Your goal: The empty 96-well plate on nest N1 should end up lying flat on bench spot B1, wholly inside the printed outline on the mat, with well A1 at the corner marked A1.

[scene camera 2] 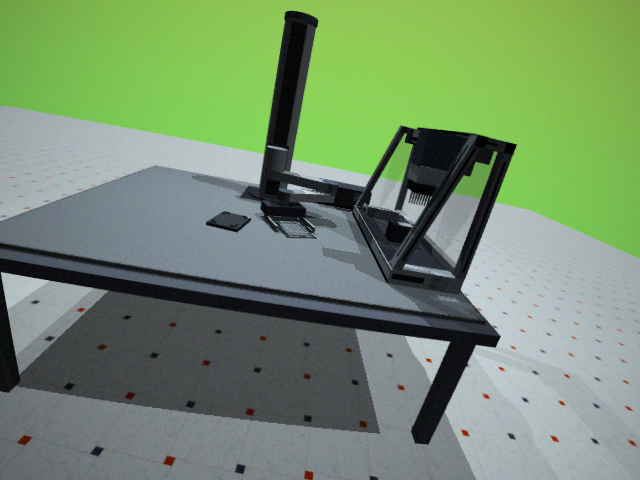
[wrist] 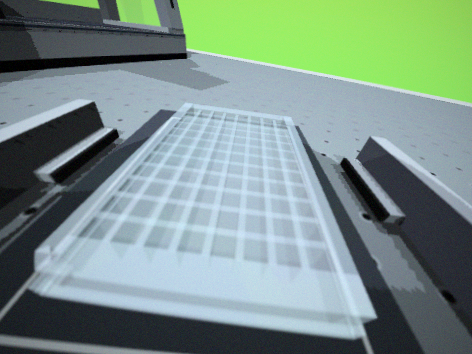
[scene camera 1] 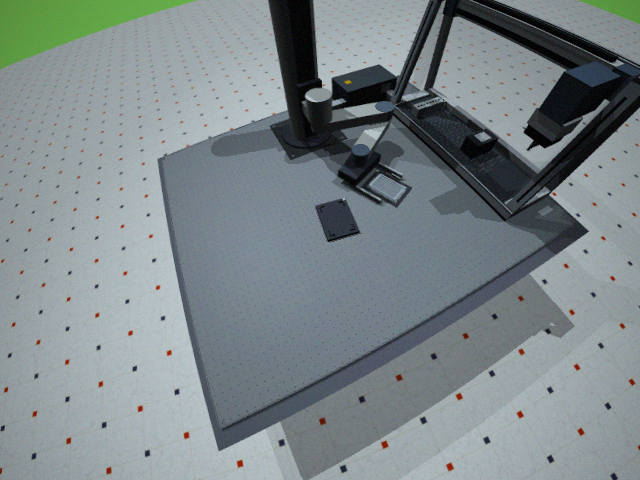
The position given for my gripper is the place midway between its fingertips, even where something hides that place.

My gripper (scene camera 1: 391, 188) carries nothing. Also in view: a clear well plate (wrist: 219, 216). Further things: a dark nest block (scene camera 1: 335, 217).
My gripper is seen too in scene camera 2 (scene camera 2: 295, 229) and in the wrist view (wrist: 232, 134).
